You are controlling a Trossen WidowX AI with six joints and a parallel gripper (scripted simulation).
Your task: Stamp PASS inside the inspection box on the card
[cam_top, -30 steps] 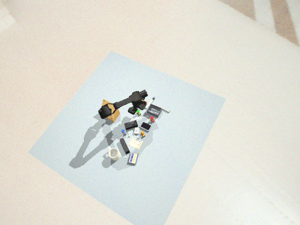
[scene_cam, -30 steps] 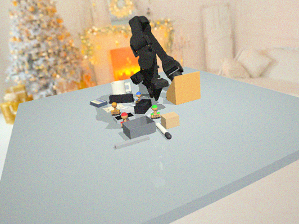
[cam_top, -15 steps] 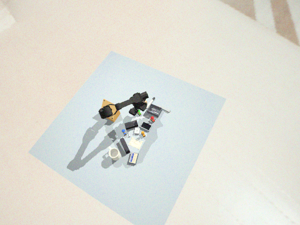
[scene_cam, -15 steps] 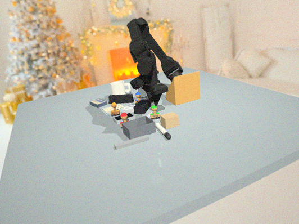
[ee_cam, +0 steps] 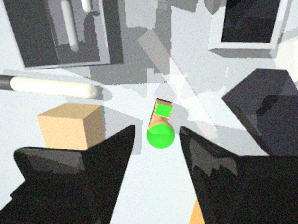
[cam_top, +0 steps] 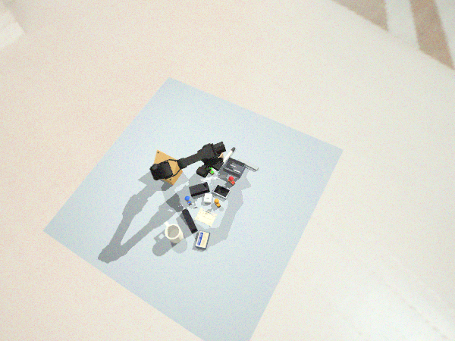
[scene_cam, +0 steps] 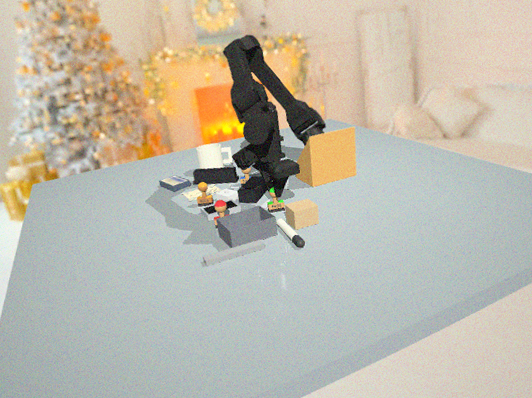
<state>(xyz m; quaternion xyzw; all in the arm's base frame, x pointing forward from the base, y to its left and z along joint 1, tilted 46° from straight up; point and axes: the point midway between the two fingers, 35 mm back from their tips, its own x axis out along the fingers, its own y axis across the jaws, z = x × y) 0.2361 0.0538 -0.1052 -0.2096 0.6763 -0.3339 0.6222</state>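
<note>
Right now the green-knobbed stamp is 30 mm below my gripper tip. The rest, counted from my gripper tip: black box (20 mm behind, 130 mm to the right, 30 mm below); then pale strip (30 mm ahead, 30 mm to the right, 40 mm below); then cardboard box (10 mm behind, 100 mm to the left, 20 mm below).
</note>
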